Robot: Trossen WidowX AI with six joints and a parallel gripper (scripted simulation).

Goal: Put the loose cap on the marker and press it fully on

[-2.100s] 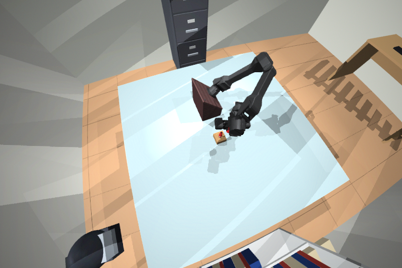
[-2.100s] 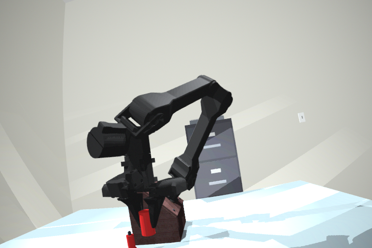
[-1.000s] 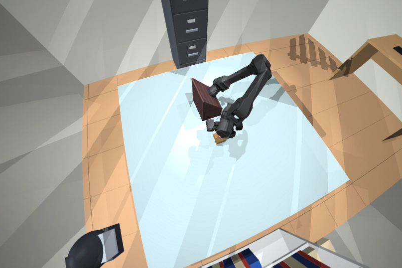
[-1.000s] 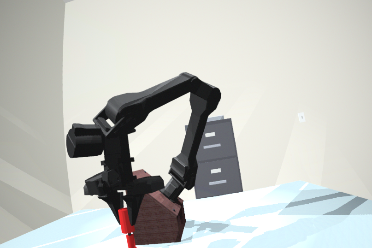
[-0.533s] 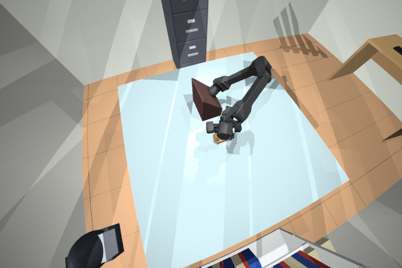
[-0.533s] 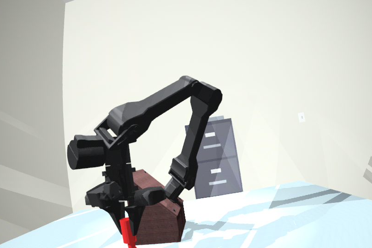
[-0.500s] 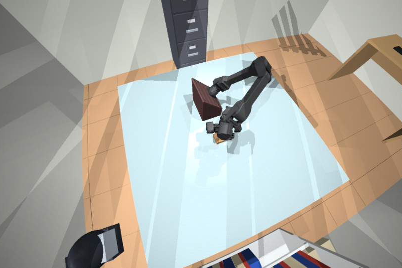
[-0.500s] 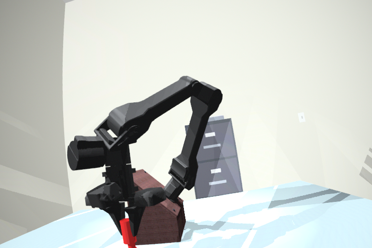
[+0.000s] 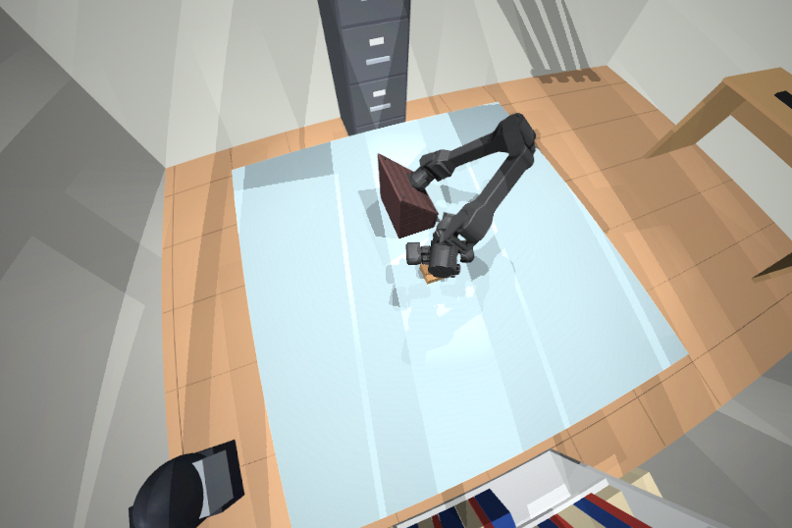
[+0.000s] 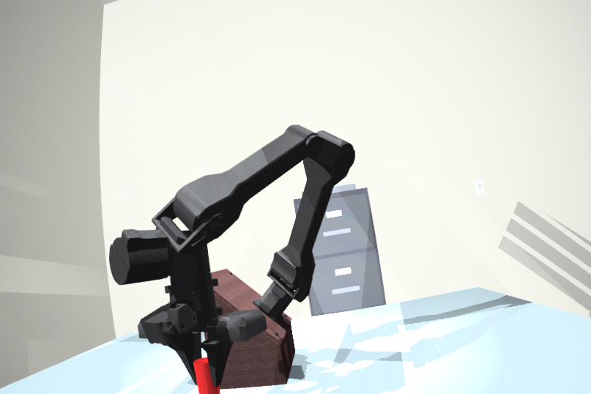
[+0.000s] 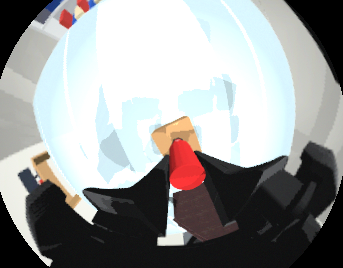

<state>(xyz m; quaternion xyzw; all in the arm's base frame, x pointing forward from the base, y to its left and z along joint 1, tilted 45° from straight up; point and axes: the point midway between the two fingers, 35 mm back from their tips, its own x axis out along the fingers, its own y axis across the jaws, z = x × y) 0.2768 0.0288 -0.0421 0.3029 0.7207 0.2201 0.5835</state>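
My gripper tip is 10 mm below the red cap.
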